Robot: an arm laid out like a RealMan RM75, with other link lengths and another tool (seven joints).
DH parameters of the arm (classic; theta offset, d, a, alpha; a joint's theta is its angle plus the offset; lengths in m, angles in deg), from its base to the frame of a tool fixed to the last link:
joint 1: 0 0.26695 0 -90
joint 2: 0 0 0 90
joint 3: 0 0.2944 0 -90
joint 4: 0 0 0 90
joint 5: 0 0.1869 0 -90
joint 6: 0 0 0 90
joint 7: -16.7 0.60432 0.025 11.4
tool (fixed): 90 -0.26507 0 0
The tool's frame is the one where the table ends.
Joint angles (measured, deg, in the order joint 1, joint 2, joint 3, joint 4, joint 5, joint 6, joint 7), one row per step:
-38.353 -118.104 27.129 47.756 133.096 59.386 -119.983
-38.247 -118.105 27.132 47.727 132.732 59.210 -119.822
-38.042 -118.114 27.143 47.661 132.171 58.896 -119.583
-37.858 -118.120 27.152 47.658 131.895 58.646 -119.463
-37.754 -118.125 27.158 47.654 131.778 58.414 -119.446
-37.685 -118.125 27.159 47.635 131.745 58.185 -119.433
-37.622 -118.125 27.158 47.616 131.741 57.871 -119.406
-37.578 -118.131 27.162 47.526 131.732 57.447 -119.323
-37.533 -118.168 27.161 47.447 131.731 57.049 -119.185
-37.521 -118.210 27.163 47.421 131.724 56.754 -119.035
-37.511 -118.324 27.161 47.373 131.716 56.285 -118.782
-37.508 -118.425 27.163 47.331 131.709 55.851 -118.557
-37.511 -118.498 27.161 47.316 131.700 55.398 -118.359
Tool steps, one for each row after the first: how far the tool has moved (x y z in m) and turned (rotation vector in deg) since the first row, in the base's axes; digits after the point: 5 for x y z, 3 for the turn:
-0.00009 0.00052 0.00139 0.293 -0.123 -0.017
-0.00082 0.00116 0.00349 0.759 -0.314 0.030
-0.00231 0.00144 0.00505 1.086 -0.350 0.159
-0.00363 0.00183 0.00618 1.328 -0.344 0.309
-0.00499 0.00222 0.00705 1.521 -0.280 0.455
-0.00669 0.00284 0.00817 1.770 -0.148 0.628
-0.00860 0.00366 0.00918 2.051 0.026 0.814
-0.01033 0.00427 0.00980 2.292 0.218 0.959
-0.01124 0.00484 0.01028 2.481 0.401 0.999
-0.01243 0.00560 0.01053 2.748 0.663 1.054
-0.01348 0.00635 0.01081 2.997 0.907 1.103
-0.01462 0.00734 0.01168 3.303 1.171 1.160

